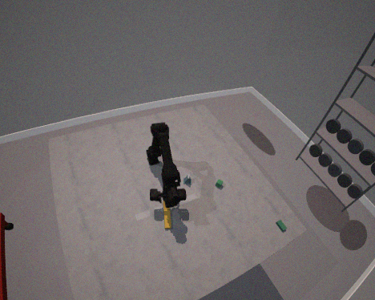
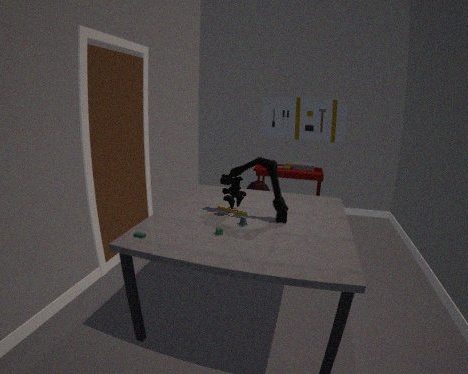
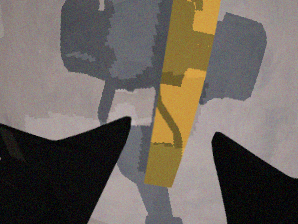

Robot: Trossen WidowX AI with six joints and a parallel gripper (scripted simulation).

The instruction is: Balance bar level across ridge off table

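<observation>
Now: the yellow bar 20 mm ahead of my gripper tip, 10 mm to the right of it and 30 mm below it. Round my gripper tip: green cube: 10 mm behind, 360 mm to the left, 20 mm below; then flat green block: 410 mm ahead, 550 mm to the left, 30 mm below.
</observation>
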